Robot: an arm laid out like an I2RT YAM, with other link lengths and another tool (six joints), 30 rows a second.
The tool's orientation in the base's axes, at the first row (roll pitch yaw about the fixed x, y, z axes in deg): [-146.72 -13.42 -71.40]
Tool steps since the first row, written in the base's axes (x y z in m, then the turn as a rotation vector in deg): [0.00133 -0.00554 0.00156 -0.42 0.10 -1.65]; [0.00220 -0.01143 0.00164 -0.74 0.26 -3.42]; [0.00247 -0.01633 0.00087 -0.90 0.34 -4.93]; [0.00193 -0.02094 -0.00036 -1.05 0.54 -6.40]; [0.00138 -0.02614 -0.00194 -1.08 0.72 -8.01]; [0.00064 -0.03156 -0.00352 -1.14 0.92 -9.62]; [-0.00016 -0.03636 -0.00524 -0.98 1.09 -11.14]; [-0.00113 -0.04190 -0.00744 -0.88 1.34 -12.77]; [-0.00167 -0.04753 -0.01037 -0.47 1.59 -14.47]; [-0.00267 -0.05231 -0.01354 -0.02 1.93 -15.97]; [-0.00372 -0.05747 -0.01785 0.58 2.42 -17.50]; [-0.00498 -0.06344 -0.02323 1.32 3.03 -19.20]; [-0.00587 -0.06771 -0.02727 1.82 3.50 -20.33]
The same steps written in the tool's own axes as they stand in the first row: [0.00588 0.00031 -0.00045 -0.61 1.16 1.10]; [0.01160 0.00190 0.00005 -1.26 2.28 2.35]; [0.01602 0.00400 0.00087 -1.74 3.18 3.48]; [0.01982 0.00685 0.00160 -2.31 4.00 4.59]; [0.02408 0.01012 0.00261 -2.86 4.81 5.88]; [0.02848 0.01362 0.00351 -3.43 5.64 7.15]; [0.03225 0.01700 0.00449 -3.89 6.26 8.48]; [0.03655 0.02105 0.00576 -4.47 6.96 9.86]; [0.04089 0.02520 0.00788 -4.97 7.46 11.48]; [0.04425 0.02950 0.00992 -5.49 7.79 12.96]; [0.04768 0.03458 0.01286 -6.11 7.97 14.55]; [0.05155 0.04072 0.01655 -6.84 8.08 16.35]; [0.05427 0.04520 0.01936 -7.38 8.13 17.56]
